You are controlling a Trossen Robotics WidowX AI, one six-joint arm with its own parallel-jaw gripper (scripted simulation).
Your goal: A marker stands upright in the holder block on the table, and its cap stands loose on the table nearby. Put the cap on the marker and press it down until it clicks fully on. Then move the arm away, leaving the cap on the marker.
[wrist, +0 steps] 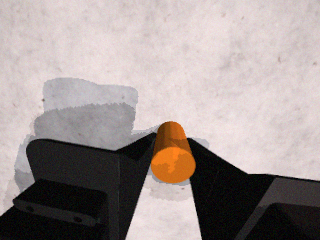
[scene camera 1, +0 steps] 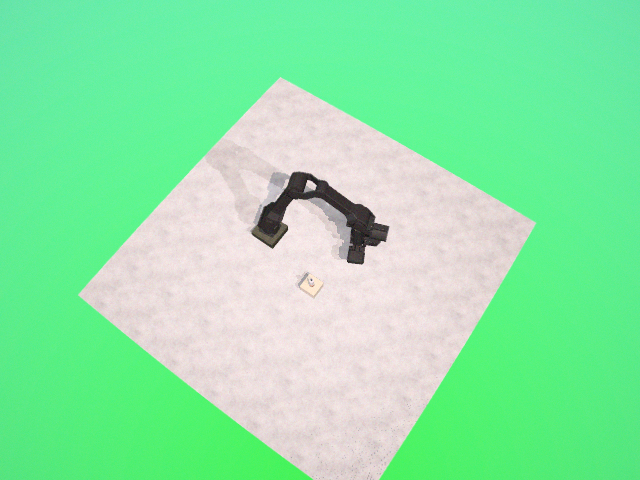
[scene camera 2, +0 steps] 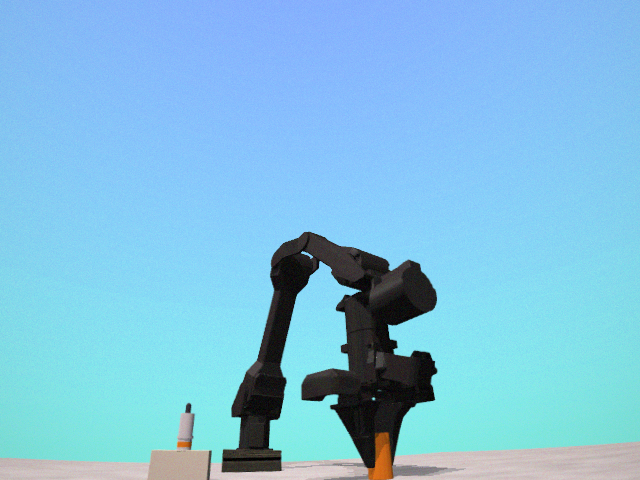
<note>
In view: my gripper (wrist: 170, 139) and an orange cap (wrist: 172, 161).
Scene camera 1 does not show the orange cap, which is hidden by my gripper.
</note>
